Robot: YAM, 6 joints.
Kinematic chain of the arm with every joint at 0, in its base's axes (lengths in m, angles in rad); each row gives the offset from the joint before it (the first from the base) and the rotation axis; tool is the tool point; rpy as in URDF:
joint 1: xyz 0 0 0.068 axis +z
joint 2: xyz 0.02 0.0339 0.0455 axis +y
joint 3: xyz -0.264 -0.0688 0 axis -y
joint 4: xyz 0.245 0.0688 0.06 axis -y
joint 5: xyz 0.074 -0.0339 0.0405 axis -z
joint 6: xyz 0.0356 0 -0.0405 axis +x
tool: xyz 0 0 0 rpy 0 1.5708 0
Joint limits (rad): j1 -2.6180..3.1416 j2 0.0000..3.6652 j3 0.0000..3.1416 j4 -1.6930..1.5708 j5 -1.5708..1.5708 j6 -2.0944..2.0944
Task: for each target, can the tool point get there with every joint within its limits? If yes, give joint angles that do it. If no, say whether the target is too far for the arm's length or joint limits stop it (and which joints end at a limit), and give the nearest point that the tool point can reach.
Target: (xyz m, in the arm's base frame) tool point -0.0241 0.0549 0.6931
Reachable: yes | joints -1.6162 1.4694 2.7005 1.1696 0.8418 0.9509
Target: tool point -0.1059 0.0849 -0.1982
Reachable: yes | joints 2.2681 3.2814 1.2505 -0.8119 -0.8444 -1.1158
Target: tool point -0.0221 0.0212 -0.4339
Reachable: no: joint limits stop it (at a limit: joint 2) | nearest point -0.0581 0.0557 -0.3389 | short by 0.107 m
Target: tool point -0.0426 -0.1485 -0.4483
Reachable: no: joint limits stop it (at a limit: joint 2) | nearest point -0.0472 -0.1646 -0.3720 | short by 0.078 m
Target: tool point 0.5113 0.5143 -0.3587
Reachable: no: too far | nearest point 0.3829 0.3852 -0.2287 | short by 0.224 m
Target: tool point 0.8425 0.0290 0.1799
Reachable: no: too far | nearest point 0.6434 0.0221 0.1638 | short by 0.200 m
